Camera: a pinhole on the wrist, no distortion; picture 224 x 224 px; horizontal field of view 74.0 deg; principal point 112.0 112.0 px. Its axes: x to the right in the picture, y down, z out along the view. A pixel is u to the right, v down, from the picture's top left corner.
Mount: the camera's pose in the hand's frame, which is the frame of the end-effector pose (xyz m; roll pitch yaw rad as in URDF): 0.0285 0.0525 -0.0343 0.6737 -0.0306 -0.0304
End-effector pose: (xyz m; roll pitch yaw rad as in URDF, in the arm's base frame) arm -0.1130 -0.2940 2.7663 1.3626 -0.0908 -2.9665
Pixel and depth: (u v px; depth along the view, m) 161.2 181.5 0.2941
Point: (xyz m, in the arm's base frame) -0.2710 -0.0341 2.8096
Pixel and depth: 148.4 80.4 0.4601
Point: -0.3110 0.0027 2.5264
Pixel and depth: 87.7 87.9 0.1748
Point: -0.1278 -0.1972 2.7072
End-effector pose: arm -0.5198 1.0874 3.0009 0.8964 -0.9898 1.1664
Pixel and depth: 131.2 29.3 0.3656
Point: -0.1636 1.1371 2.9495
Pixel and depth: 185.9 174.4 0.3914
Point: -0.2232 0.9172 3.2746
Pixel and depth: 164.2 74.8 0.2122
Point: -0.3454 1.0992 3.0607
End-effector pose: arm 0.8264 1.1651 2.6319 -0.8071 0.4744 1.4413
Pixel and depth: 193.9 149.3 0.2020
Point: 0.7614 1.3542 2.6933
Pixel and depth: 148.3 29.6 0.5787
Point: 1.1031 1.5158 3.0648
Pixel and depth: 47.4 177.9 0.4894
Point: 0.5364 1.1971 3.0674
